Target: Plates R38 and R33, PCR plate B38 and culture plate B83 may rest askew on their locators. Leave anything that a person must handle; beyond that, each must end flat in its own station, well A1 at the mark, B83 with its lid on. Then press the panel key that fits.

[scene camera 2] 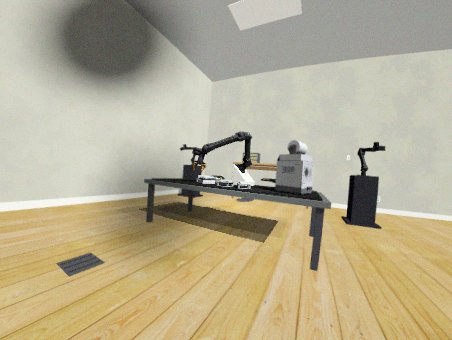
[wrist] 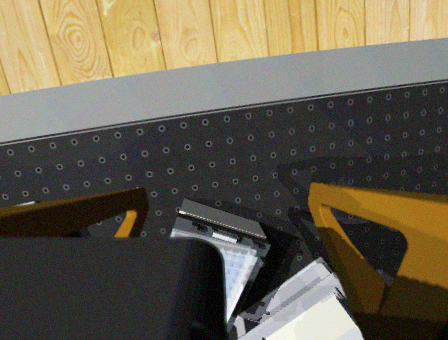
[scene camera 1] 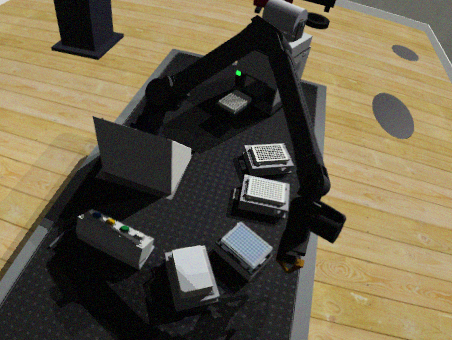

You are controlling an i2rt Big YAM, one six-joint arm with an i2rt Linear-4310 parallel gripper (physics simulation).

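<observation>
My gripper [scene camera 1: 292,264] [scene camera 2: 198,168] [wrist: 227,195] is open and empty, above the mat near the table's edge, beside the blue plate. The blue-welled plate [scene camera 1: 246,243] [wrist: 240,269] lies on a dark station, partly hidden in the wrist view. A white plate with dark wells [scene camera 1: 270,153] and a white plate with pale wells [scene camera 1: 266,190] lie on stations farther up. A plain white-topped piece [scene camera 1: 194,269] [wrist: 310,312], perhaps the lidded plate, sits on the nearest station. The key panel [scene camera 1: 112,241] has blue, yellow and green keys. Plate labels and A1 marks are unreadable.
A grey-white upright board [scene camera 1: 134,156] stands left of the stations. Another pale plate [scene camera 1: 234,102] lies farther back near a green light [scene camera 1: 238,73]. A white machine [scene camera 2: 294,173] with a roll on top [scene camera 1: 285,19] [scene camera 2: 297,147] stands at the table's far end.
</observation>
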